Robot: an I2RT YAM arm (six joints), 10 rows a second.
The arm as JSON. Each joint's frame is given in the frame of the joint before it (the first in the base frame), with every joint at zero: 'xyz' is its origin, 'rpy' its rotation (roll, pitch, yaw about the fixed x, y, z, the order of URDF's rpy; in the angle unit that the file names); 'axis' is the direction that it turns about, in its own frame. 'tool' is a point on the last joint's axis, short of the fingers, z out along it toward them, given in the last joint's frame.
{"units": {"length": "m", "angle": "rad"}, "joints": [
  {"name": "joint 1", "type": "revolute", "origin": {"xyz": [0.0, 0.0, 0.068], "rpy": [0.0, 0.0, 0.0]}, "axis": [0.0, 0.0, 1.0]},
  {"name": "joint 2", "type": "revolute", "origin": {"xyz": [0.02, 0.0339, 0.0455], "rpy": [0.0, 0.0, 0.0]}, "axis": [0.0, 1.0, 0.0]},
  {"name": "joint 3", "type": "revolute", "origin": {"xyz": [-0.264, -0.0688, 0.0], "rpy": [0.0, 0.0, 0.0]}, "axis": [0.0, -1.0, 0.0]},
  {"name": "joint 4", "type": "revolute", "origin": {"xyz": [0.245, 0.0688, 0.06], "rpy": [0.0, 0.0, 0.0]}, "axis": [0.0, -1.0, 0.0]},
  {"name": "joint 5", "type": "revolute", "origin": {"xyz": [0.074, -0.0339, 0.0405], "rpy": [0.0, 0.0, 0.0]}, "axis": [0.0, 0.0, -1.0]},
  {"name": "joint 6", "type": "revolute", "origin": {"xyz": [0.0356, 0.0, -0.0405], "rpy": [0.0, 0.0, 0.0]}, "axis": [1.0, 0.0, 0.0]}
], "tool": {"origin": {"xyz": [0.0, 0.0, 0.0], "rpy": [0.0, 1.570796, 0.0]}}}
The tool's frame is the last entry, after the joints.
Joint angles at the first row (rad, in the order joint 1, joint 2, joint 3, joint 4, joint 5, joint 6):
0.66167 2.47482 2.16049 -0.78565 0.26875 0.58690
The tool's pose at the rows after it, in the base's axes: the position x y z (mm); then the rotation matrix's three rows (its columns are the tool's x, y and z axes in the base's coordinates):
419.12, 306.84, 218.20; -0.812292, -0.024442, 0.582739; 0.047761, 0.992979, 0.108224; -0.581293, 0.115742, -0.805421
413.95, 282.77, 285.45; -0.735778, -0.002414, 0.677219; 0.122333, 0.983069, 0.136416; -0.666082, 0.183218, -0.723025
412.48, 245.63, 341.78; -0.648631, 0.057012, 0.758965; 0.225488, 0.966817, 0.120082; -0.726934, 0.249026, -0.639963
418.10, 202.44, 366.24; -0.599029, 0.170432, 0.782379; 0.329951, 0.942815, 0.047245; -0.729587, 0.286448, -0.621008
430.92, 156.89, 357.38; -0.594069, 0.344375, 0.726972; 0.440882, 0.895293, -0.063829; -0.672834, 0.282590, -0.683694
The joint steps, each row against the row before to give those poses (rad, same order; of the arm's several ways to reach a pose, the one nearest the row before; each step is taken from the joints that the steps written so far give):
-0.01145 -0.11255 -0.00004 -0.00190 0.00114 -0.00496
-0.03090 -0.13122 0.00955 -0.00495 0.01603 -0.00076
-0.05990 -0.10300 0.02670 -0.01182 0.01983 0.01487
-0.08429 -0.04995 0.01683 -0.04467 0.01565 0.04502
-0.10071 0.00302 -0.00195 -0.08962 0.00991 0.08469

